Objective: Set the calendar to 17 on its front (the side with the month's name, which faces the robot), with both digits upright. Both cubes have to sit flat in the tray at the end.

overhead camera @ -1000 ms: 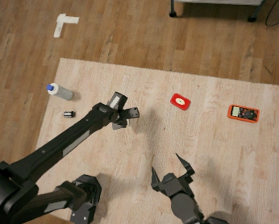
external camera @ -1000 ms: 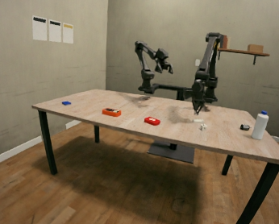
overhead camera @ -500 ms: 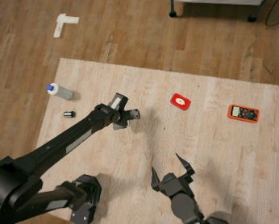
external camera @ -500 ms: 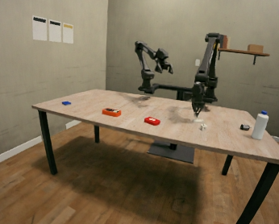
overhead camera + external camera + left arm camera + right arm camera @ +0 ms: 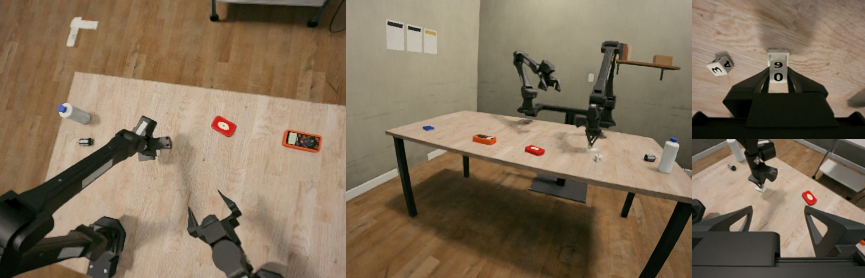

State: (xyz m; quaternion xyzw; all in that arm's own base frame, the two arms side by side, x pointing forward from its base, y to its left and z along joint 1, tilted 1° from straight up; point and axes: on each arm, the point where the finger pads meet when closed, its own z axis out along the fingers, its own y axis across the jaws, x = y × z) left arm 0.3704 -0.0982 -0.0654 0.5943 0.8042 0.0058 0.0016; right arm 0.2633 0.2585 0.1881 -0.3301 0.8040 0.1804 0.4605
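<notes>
Right now my left hand is 4 cm above the white tray and 1 cm to the right of it. Round my left hand: blue item: 105 cm to the right, 18 cm ahead, 4 cm below; then red flat object: 26 cm to the right, 16 cm ahead, 3 cm below.
</notes>
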